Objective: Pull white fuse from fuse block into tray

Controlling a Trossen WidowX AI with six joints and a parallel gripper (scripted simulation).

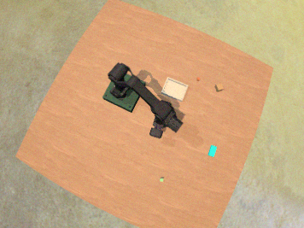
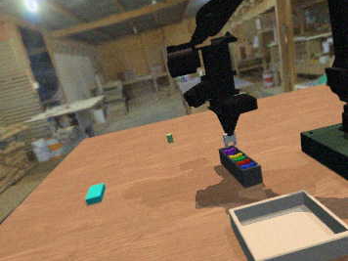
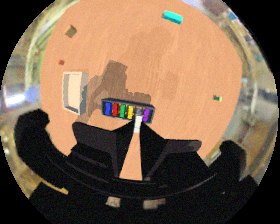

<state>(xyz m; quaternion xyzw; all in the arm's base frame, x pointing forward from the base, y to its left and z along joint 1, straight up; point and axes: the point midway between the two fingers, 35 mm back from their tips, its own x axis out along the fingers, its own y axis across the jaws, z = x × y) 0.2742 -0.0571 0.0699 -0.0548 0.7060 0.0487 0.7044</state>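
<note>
Right now my gripper tip is 230 mm to the right of the grey tray, 80 mm above it and 10 mm past it. Round my gripper tip: white fuse: 10 mm below; teal block: 350 mm ahead, 80 mm below, 10 mm to the right; small green block: 280 mm to the right, 150 mm ahead, 70 mm below.
</note>
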